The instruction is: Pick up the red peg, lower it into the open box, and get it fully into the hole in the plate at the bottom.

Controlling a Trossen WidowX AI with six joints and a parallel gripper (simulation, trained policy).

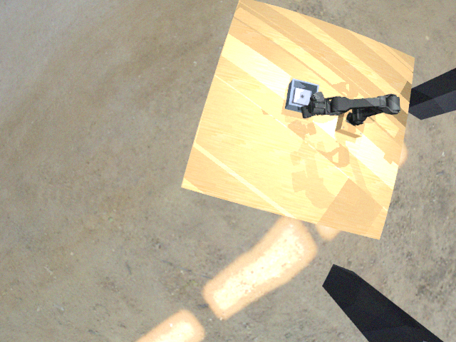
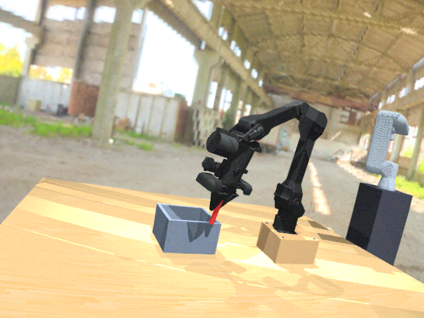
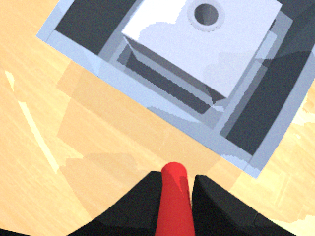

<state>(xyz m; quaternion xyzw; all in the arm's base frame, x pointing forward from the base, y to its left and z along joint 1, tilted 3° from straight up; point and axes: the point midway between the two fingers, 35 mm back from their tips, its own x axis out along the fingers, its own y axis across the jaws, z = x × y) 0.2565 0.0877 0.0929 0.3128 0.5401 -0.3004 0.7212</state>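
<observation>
My gripper tip is 11 cm above the grey-blue box, 9 cm to the left of it and 6 cm short of it. From my gripper tip the other things lie so: red peg (1 cm to the left, 1 cm behind).
</observation>
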